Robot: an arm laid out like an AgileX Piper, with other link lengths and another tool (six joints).
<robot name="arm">
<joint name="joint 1" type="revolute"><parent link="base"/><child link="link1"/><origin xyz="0 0 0.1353"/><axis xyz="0 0 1"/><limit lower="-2.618" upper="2.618"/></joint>
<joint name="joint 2" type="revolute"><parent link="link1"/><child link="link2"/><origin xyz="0 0 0"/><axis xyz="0 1 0"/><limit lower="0" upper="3.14"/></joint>
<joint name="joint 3" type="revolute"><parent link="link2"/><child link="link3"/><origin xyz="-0.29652 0 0.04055"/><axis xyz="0 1 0"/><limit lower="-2.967" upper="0"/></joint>
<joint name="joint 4" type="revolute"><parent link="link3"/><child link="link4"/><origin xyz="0.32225 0 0.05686"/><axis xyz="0.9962 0 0.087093"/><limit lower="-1.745" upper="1.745"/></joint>
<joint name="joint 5" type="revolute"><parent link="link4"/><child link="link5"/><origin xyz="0 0 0"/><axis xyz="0 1 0"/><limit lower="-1.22" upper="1.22"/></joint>
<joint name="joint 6" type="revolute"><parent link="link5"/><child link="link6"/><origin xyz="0.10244 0 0.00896"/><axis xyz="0.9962 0 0.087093"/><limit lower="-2.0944" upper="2.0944"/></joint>
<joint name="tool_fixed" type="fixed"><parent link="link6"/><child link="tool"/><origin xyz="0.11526 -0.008 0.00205" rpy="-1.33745 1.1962 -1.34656"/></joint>
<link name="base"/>
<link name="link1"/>
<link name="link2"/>
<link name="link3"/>
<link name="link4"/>
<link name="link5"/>
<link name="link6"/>
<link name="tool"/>
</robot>
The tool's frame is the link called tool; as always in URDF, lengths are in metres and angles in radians.
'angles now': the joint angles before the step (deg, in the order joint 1, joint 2, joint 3, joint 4, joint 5, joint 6). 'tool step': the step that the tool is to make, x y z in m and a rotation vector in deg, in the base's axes. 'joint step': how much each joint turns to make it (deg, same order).
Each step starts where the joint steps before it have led.
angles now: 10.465 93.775 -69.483 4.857 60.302 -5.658
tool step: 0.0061 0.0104 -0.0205 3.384 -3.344 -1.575
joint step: 0.007 -0.001 4.344 3.433 -8.245 -0.565
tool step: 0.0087 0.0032 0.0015 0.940 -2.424 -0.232
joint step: -0.001 -0.004 0.182 0.862 -2.704 -0.514
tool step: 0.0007 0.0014 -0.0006 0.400 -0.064 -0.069
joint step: -0.012 0.131 0.003 0.497 -0.249 -0.192
